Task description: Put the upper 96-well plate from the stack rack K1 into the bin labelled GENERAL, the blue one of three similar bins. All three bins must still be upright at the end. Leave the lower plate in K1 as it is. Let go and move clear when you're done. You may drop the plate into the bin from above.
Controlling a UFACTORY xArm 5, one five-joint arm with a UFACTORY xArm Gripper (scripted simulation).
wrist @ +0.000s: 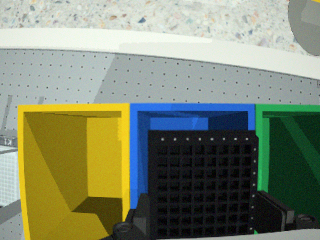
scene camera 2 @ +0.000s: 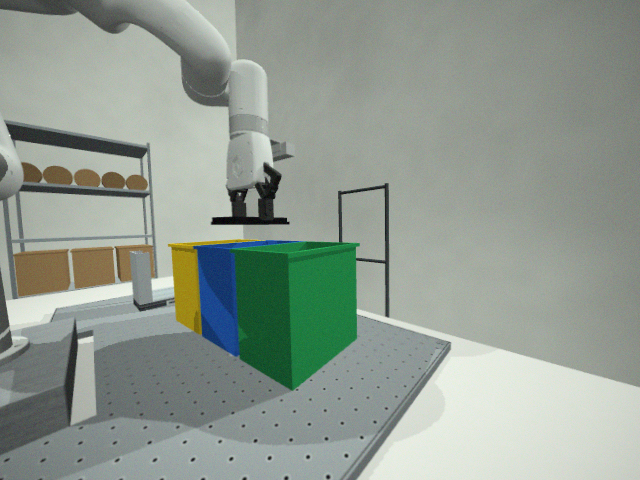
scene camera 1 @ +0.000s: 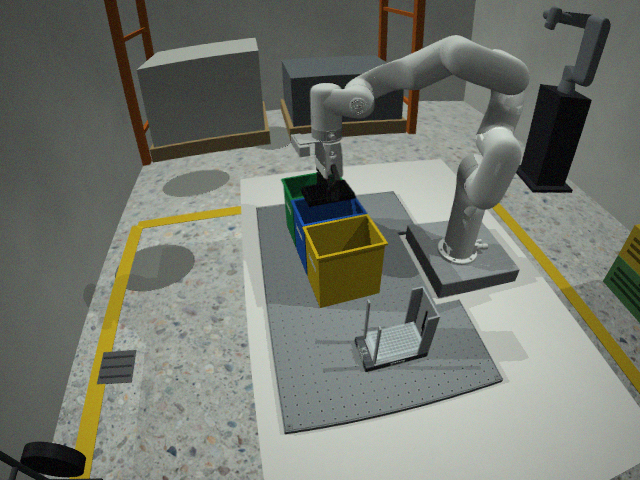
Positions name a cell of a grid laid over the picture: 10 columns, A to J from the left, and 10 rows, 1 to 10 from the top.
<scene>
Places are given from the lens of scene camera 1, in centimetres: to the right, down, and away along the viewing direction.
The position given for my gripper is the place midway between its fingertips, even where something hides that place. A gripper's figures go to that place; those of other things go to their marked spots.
my gripper (scene camera 1: F5): 2, -13, 102
black 96-well plate (scene camera 1: E5): -1, -12, 100
blue bin (scene camera 1: E5): -4, -7, 111
yellow bin (scene camera 1: F6): 7, 3, 90
green bin (scene camera 1: E4): -8, -17, 119
The marked spots on the black 96-well plate and the yellow bin are 20 cm apart.
</scene>
